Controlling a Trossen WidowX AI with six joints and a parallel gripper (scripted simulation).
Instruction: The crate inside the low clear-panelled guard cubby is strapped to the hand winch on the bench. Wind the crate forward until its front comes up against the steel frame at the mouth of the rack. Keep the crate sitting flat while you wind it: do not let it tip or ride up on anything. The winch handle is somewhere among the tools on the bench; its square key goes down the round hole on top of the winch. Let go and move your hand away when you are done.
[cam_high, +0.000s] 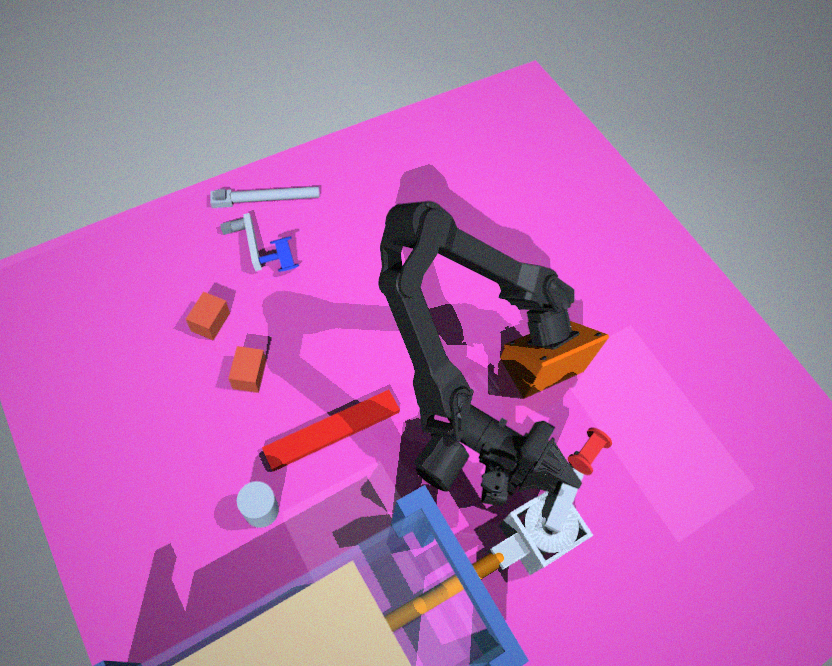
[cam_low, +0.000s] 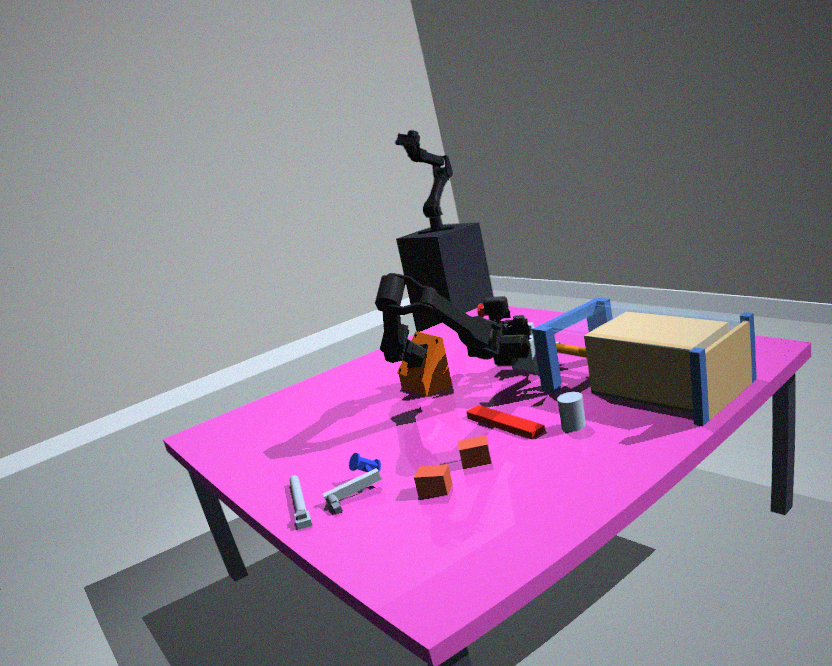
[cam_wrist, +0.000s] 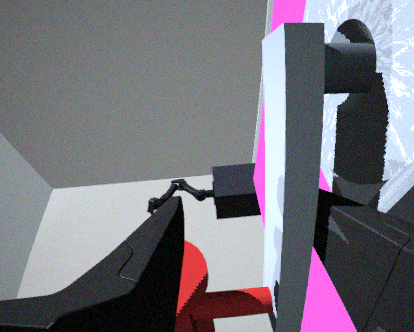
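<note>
Now: gripper tip 1 cm past the winch handle, 1 cm to the left of it and 1 cm above it. The rest, counted from my gripper tip: red knob: 4 cm behind, 3 cm to the right, 2 cm above; blue steel frame: 21 cm ahead, 2 cm below; grey winch: 3 cm ahead, 1 cm to the left, 10 cm below.
</note>
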